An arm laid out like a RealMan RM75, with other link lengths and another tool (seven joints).
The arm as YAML. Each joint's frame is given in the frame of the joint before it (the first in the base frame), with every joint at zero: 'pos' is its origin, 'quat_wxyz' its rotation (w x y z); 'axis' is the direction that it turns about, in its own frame. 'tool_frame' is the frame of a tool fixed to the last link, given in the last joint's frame.
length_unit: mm
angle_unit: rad
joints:
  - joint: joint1
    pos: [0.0, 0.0, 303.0]
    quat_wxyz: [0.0, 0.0, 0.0, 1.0]
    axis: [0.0, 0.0, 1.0]
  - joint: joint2
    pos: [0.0, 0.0, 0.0]
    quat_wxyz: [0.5, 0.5, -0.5, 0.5]
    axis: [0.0, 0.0, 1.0]
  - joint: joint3
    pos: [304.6, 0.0, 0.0]
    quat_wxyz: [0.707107, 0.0, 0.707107, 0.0]
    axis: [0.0, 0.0, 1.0]
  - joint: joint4
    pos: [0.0, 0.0, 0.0]
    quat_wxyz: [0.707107, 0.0, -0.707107, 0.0]
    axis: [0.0, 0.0, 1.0]
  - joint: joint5
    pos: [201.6, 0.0, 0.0]
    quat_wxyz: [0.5, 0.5, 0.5, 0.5]
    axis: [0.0, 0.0, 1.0]
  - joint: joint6
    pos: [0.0, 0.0, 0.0]
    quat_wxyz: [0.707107, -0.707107, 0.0, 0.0]
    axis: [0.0, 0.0, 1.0]
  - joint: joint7
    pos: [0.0, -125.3, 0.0]
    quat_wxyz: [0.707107, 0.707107, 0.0, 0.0]
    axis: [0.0, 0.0, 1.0]
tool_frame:
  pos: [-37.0, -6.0, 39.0]
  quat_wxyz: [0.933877, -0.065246, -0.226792, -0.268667]
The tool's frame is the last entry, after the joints.
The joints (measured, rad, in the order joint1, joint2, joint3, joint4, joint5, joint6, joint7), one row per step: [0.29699 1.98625 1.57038 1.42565 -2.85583 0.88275 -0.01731]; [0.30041 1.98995 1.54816 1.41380 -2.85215 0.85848 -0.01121]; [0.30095 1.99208 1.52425 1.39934 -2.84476 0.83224 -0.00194]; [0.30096 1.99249 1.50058 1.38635 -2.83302 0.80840 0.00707]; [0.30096 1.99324 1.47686 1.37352 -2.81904 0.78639 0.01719]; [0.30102 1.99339 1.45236 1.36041 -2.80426 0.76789 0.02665]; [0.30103 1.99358 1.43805 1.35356 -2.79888 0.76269 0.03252]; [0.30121 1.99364 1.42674 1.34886 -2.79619 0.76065 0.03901]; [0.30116 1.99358 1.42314 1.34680 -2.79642 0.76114 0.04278]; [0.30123 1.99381 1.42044 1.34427 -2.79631 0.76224 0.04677]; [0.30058 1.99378 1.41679 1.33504 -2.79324 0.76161 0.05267]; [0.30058 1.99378 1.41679 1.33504 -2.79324 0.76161 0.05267]
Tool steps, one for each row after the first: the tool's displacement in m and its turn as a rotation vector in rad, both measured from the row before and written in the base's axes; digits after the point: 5 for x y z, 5 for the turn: [-0.00386 0.00081 -0.00765 -0.00755 0.00775 0.01658]; [-0.00203 -0.00028 -0.00786 -0.00745 0.01178 0.01122]; [-0.00179 -0.00071 -0.00739 -0.00845 0.01420 0.00930]; [-0.00169 -0.00113 -0.00772 -0.00946 0.01720 0.00653]; [-0.00109 -0.00168 -0.00800 -0.01257 0.01586 0.00363]; [-0.00001 -0.00145 -0.00478 -0.00998 0.00520 -0.00112]; [0.00011 -0.00123 -0.00364 -0.00792 0.00335 -0.00245]; [0.00053 -0.00053 -0.00116 -0.00255 0.00063 -0.00304]; [0.00073 -0.00052 -0.00113 -0.00235 0.00132 -0.00437]; [0.00292 -0.00114 -0.00204 -0.00390 0.00360 -0.01135]; [0.00000 0.00000 0.00000 0.00000 0.00000 0.00000]
